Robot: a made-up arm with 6 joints.
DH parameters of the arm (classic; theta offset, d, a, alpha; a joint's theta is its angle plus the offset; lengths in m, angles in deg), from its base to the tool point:
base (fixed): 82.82 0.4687 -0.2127 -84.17
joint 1: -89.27 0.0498 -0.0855 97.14
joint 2: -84.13 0.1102 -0.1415 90
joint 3: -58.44 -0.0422 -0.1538 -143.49
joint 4: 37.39 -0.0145 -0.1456 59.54
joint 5: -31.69 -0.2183 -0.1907 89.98
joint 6: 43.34 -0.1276 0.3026 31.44
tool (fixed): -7.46 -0.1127 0 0
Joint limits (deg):
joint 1: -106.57..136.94
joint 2: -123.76..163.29
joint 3: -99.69..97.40
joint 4: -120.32..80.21
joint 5: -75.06..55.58
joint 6: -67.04..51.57
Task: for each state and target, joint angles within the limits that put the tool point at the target. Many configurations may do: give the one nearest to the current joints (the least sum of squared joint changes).
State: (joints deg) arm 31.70 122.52 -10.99 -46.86 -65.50 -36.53
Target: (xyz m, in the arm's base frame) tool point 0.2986 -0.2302 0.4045
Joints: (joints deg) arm 22.04 163.29 12.01 -61.04 -75.06 -53.96
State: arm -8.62 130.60 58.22 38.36 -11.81 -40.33
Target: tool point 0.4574 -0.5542 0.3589
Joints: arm 25.83 163.29 31.77 71.44 -5.65 -64.28
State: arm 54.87 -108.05 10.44 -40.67 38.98 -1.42
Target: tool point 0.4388 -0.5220 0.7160
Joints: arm 29.31 -123.76 9.30 -62.09 32.26 29.87
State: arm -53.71 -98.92 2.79 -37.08 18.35 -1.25
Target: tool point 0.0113 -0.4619 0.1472
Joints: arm -85.56 -69.31 -1.25 -27.36 13.39 -1.60
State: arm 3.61 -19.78 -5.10 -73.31 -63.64 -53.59
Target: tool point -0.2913 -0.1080 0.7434
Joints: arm 26.44 -63.46 -5.80 -45.56 -53.16 -67.04
